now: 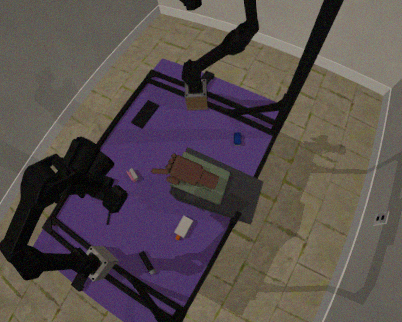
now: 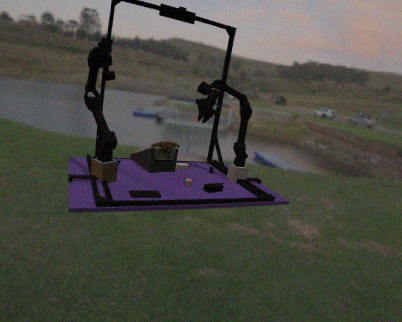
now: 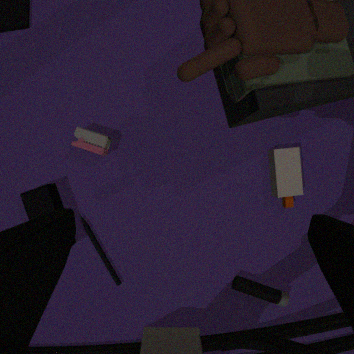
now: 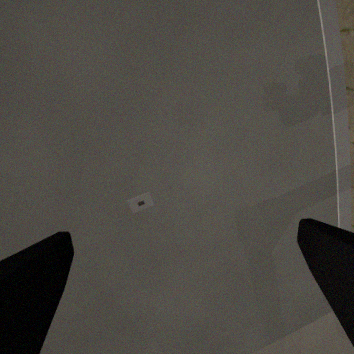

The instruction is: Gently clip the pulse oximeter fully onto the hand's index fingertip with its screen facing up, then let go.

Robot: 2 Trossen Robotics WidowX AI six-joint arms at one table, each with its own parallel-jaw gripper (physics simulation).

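Places are measured from the left arm's base along level axes (x left, y back, z up), in metres.
Pixels of known places: left gripper, fingertip midpoint: (image 1: 114, 183) (image 2: 200, 122) (image 3: 194, 223); right gripper, fingertip midpoint: (image 2: 110, 64) (image 4: 186, 236); left arm's base at its link origin: (image 1: 92, 263) (image 2: 239, 165); right arm's base at its link origin: (image 1: 195, 87) (image 2: 105, 159).
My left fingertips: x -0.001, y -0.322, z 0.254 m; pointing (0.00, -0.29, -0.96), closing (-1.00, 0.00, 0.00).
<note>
Ahead of a thing's pixels: the offset from my left fingertips to its middle.
The pulse oximeter, a small white and pink clip @(dz -0.343, dx +0.140, dy -0.058 m) (image 1: 132, 174) (image 2: 188, 182) (image 3: 92, 141), lies on the purple table, apparently on its side; its screen cannot be made out. The brown hand (image 1: 187, 170) (image 2: 165, 144) (image 3: 275, 27) rests on a green pad on a dark wedge block. Its index finger (image 1: 160, 171) (image 3: 209, 60) sticks out past the block toward the oximeter's side, bare and apart from it. My left gripper (image 3: 194, 223) is open and empty, raised above the table, facing down over the oximeter and the hand. My right gripper (image 4: 186, 236) is open and empty, raised high and facing a grey wall.
A white box with an orange end @(dz -0.345, dx -0.187, dy -0.007 m) (image 1: 184, 226) (image 3: 288, 171), a black cylinder @(dz -0.346, dx -0.154, dy +0.195 m) (image 1: 147, 261) (image 3: 257, 290), a thin black stick @(dz -0.355, dx +0.128, dy +0.127 m) (image 1: 108, 218) (image 3: 101, 251), a black box @(dz -0.342, dx +0.212, dy +0.073 m) (image 2: 213, 187) (image 3: 42, 201), a black flat slab @(dz -0.355, dx +0.313, dy -0.334 m) (image 1: 145, 114) (image 2: 145, 193) and a blue item @(dz -0.343, dx -0.147, dy -0.469 m) (image 1: 237, 138) lie about. Black frame bars edge the table.
</note>
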